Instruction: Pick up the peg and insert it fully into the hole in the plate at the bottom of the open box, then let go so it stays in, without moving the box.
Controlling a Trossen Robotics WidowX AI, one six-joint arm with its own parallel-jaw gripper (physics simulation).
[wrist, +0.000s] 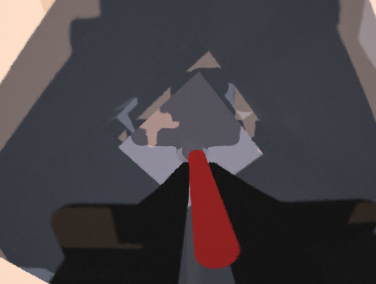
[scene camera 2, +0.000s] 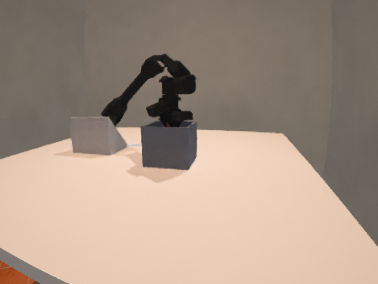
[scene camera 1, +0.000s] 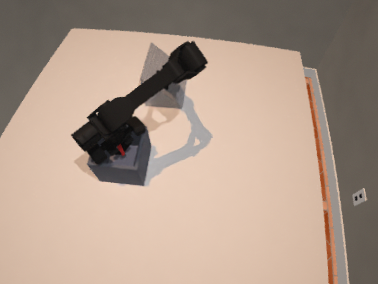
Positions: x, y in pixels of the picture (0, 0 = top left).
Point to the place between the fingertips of the gripper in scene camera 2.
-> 170, 138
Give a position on a dark blue-grey box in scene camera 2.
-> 163, 147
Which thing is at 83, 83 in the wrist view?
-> A dark blue-grey box.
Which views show the gripper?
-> The wrist view, scene camera 2 and scene camera 1: all of them.
